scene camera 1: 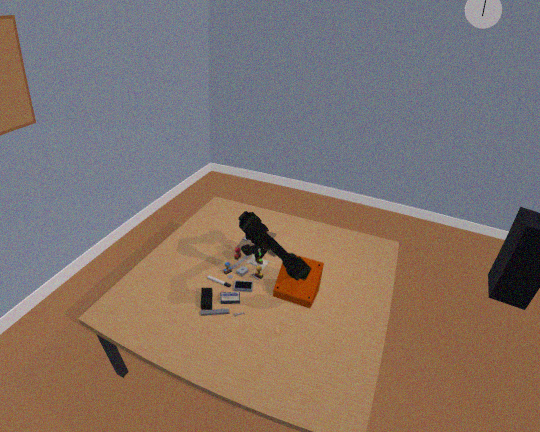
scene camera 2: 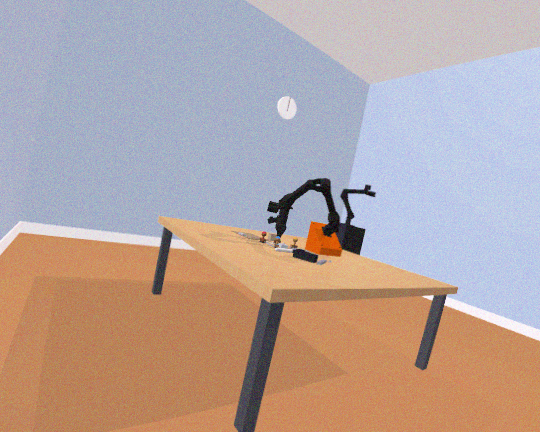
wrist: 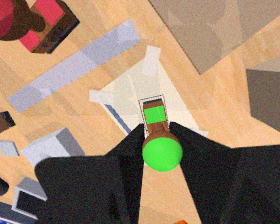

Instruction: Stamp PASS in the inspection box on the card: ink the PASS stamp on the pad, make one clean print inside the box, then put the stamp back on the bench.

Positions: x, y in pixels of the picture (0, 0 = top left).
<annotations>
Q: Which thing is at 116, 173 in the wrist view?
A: My gripper.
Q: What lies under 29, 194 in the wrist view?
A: An ink pad.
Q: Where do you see a pale card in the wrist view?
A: At 122, 99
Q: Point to a long grey bar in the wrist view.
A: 113, 43
</annotations>
